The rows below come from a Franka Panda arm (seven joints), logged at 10 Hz.
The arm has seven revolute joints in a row. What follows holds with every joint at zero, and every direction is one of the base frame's. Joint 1 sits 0.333 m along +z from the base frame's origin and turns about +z. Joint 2 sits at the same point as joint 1 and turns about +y. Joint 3 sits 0.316 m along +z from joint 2 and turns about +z. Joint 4 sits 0.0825 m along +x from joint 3 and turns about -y. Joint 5 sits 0.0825 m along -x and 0.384 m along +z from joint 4 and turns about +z. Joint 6 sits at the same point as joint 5 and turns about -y. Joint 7 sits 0.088 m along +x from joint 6 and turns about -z. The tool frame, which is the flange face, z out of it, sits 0.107 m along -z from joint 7; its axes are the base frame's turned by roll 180, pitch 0 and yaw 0 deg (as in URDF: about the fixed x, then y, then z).
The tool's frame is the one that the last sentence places.
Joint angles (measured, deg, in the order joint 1, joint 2, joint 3, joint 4, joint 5, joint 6, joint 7), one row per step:
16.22, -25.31, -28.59, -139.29, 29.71, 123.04, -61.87
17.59, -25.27, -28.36, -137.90, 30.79, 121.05, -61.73
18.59, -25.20, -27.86, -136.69, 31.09, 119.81, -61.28
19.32, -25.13, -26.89, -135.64, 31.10, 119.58, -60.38
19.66, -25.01, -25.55, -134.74, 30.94, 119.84, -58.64
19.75, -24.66, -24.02, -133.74, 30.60, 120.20, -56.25
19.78, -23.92, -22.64, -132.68, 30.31, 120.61, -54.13
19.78, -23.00, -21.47, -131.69, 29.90, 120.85, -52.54
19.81, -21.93, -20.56, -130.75, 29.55, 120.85, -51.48
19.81, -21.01, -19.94, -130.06, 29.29, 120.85, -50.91
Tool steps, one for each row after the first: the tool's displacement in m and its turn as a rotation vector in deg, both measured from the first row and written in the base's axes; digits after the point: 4 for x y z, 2 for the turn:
0.0039, 0.0129, 0.0097, 1.36, 0.10, 1.95
0.0073, 0.0242, 0.0187, 1.74, 0.07, 3.47
0.0112, 0.0359, 0.0281, 1.48, -0.31, 4.32
0.0148, 0.0474, 0.0369, 1.00, -0.41, 4.25
0.0188, 0.0587, 0.0451, 0.37, -0.16, 3.58
0.0240, 0.0690, 0.0508, -0.31, 0.20, 2.87
0.0292, 0.0781, 0.0540, -1.12, 0.63, 2.52
0.0343, 0.0860, 0.0547, -1.89, 1.16, 2.53
0.0385, 0.0915, 0.0541, -2.52, 1.56, 2.64

